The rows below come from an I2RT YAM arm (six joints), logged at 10 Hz.
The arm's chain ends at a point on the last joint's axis. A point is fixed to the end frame.
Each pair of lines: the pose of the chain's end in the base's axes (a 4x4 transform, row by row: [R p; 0 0 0 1], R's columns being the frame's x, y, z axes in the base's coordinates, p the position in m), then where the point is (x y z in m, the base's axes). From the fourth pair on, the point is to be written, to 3 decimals.
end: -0.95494 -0.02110 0.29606 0.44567; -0.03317 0.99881 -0.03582 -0.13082; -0.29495 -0.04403 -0.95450 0.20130; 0 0 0 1
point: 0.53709 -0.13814 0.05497
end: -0.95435 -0.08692 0.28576 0.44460; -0.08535 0.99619 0.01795 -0.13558; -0.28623 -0.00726 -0.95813 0.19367; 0 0 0 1
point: 0.53446 -0.13162 0.04625
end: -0.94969 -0.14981 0.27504 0.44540; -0.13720 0.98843 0.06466 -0.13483; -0.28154 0.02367 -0.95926 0.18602; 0 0 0 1
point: 0.53344 -0.12078 0.03812
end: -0.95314 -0.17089 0.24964 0.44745; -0.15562 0.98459 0.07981 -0.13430; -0.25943 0.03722 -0.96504 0.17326; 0 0 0 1
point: 0.531 -0.117 0.023
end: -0.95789 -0.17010 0.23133 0.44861; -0.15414 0.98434 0.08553 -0.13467; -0.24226 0.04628 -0.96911 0.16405; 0 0 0 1
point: 0.530 -0.116 0.013
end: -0.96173 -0.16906 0.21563 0.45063; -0.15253 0.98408 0.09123 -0.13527; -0.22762 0.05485 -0.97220 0.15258; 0 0 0 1
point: 0.529 -0.116 0.000
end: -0.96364 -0.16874 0.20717 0.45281; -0.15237 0.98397 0.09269 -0.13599; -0.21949 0.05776 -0.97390 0.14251; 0 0 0 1
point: 0.530 -0.117 -0.011
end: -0.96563 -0.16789 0.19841 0.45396; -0.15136 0.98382 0.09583 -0.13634; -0.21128 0.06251 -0.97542 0.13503; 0 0 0 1
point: 0.530 -0.116 -0.019
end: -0.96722 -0.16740 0.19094 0.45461; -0.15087 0.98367 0.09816 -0.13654; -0.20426 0.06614 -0.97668 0.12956; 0 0 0 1
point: 0.529 -0.116 -0.025
